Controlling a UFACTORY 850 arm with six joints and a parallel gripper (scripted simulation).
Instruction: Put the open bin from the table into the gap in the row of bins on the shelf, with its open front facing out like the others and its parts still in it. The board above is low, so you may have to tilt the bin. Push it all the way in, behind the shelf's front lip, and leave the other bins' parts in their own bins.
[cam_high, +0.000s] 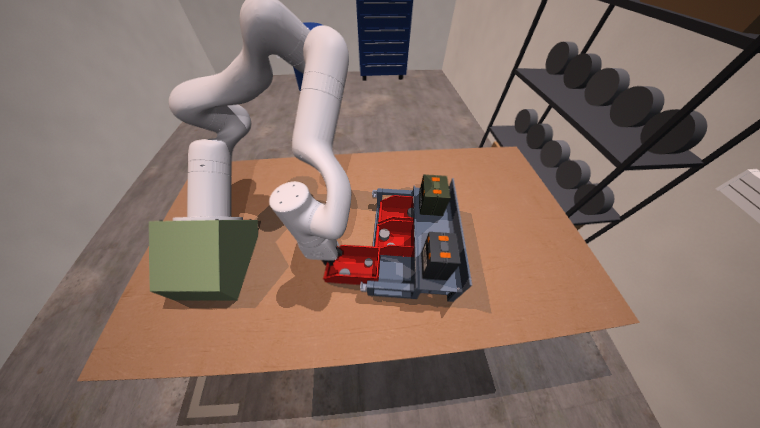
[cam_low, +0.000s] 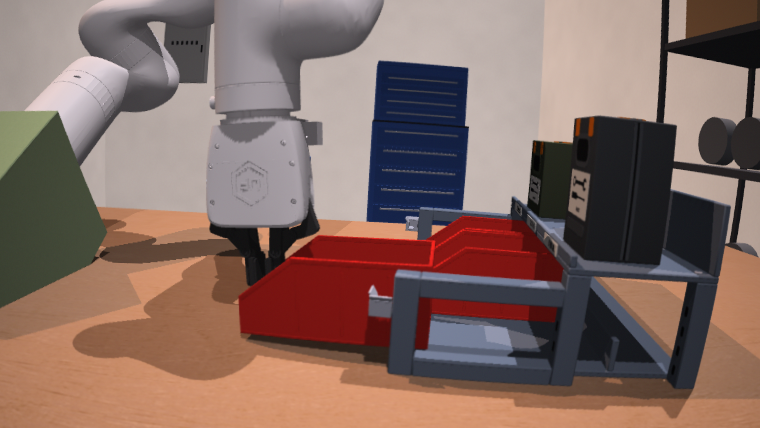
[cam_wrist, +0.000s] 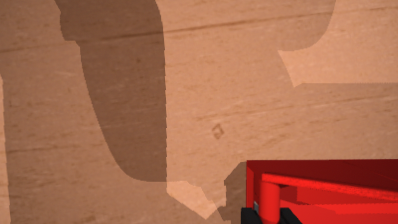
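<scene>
My gripper is now 6 cm short of the grey disc, 4 cm to the left of it and 2 cm above it. From my hand the other things lie so: grey shelf: 26 cm ahead, 9 cm to the left, 2 cm above.
</scene>
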